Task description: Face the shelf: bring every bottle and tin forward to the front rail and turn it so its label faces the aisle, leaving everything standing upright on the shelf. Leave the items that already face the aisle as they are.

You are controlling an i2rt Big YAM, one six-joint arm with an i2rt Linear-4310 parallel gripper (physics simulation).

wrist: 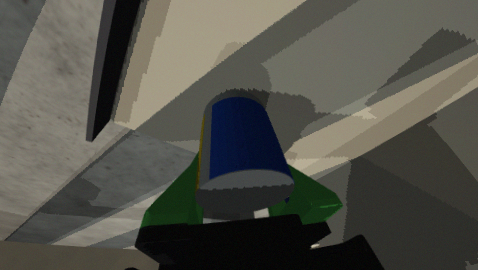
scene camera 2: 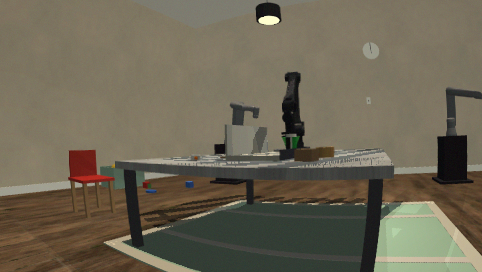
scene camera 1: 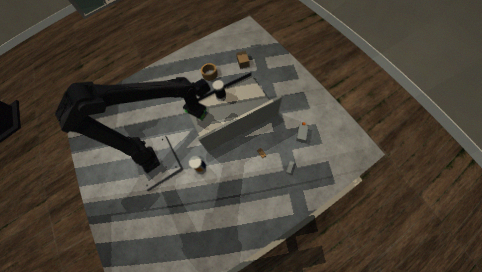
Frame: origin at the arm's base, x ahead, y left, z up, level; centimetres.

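Seen in the pictures: gripper, between the fingertips: [scene camera 1: 198, 116]; arm's base, origin of its link: [scene camera 1: 149, 159].
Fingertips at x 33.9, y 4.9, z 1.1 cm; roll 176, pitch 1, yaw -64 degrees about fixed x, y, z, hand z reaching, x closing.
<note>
Offsets run from my fingertips to a thing's top centre. "spot": to the spot under its first point.
My gripper [scene camera 1: 195, 113] [scene camera 2: 290, 142] [wrist: 232, 149] is shut on a blue-labelled tin {dz +5.8, dx +2.4, dy +1.1 cm} [wrist: 245, 137], with a green finger on each side. The tin has a grey end and a yellow edge at the left of the blue in the wrist view. The arm hides it in scene camera 1. The pale shelf [scene camera 1: 250, 92] has a tall grey back panel {spot: dz +5.5, dx +15.0, dy -20.6 cm} [scene camera 1: 242, 125] [scene camera 2: 240, 141] and a black front rail [scene camera 1: 242, 78] [wrist: 111, 65]. A dark tin with a white top {dz +8.3, dx +17.6, dy +5.3 cm} [scene camera 1: 219, 90] stands upright close behind the rail. A white-topped bottle or tin {dz +5.9, dx -13.2, dy -22.8 cm} [scene camera 1: 197, 164] stands off the shelf, behind the panel.
An orange-brown round pot {dz +1.0, dx +20.8, dy +24.2 cm} [scene camera 1: 209, 78] and a brown block {dz +1.0, dx +42.8, dy +19.4 cm} [scene camera 1: 243, 61] [scene camera 2: 306, 155] lie in front of the rail. Behind the panel are a grey box {dz -1.2, dx +40.1, dy -38.6 cm} [scene camera 1: 302, 133], a small grey piece {dz -2.8, dx +22.9, dy -49.3 cm} [scene camera 1: 290, 167] and a small brown piece {dz -3.2, dx +16.1, dy -35.1 cm} [scene camera 1: 261, 153]. The arm's base plate [scene camera 1: 168, 162] is at the left.
</note>
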